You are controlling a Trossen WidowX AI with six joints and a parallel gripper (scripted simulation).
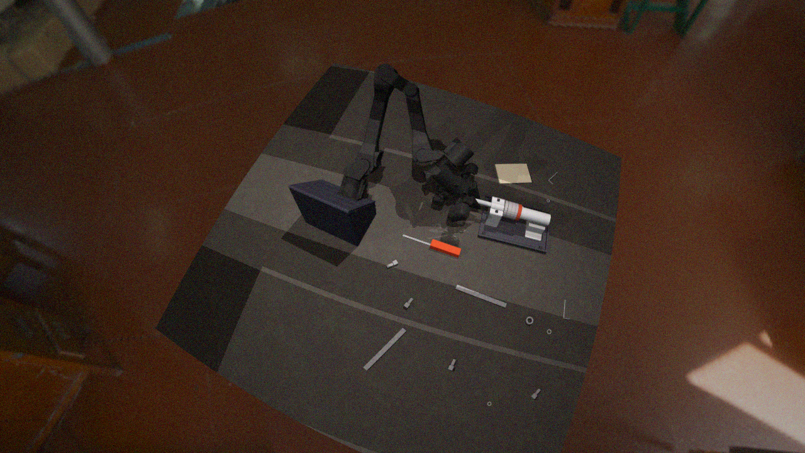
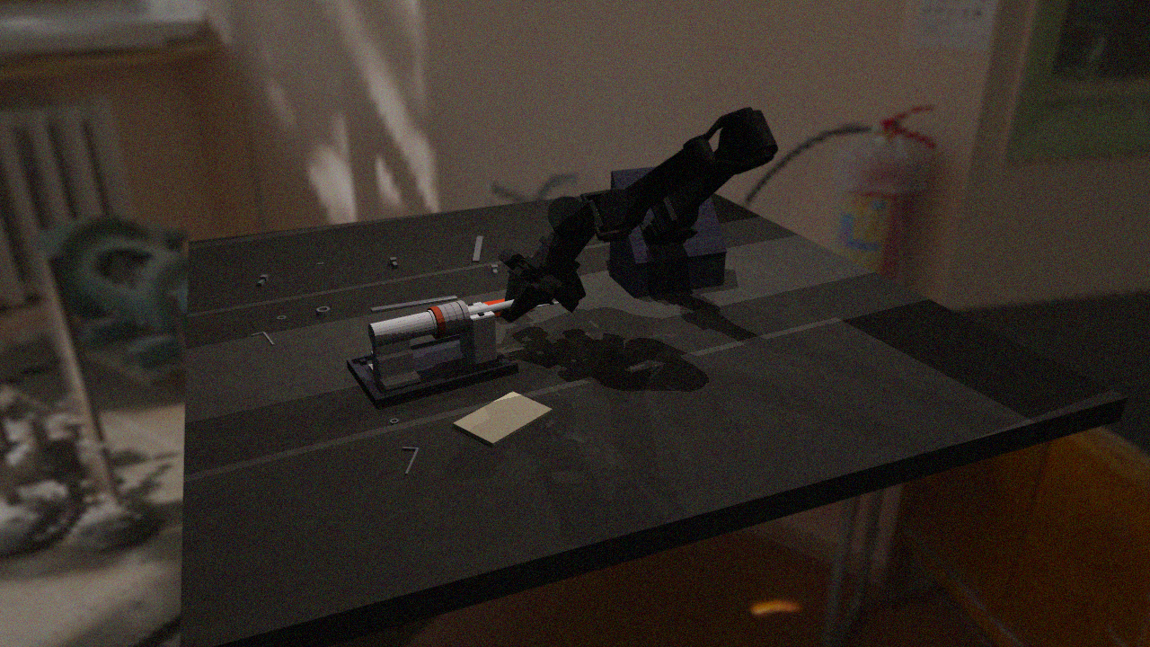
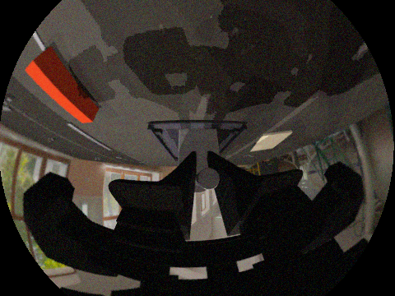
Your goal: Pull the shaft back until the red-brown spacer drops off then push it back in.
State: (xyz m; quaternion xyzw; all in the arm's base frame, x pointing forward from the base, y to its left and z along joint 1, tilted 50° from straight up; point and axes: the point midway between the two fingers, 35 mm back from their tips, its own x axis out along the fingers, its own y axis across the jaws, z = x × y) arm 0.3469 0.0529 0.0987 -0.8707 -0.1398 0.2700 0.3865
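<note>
Now: gripper tip 4 cm short of the pale shaft and 2 cm below it. The rest, counted from my gripper tip: beige card 9 cm ahead, 20 cm to the left, 5 cm below; red-brown spacer 12 cm ahead, 2 cm above.
</note>
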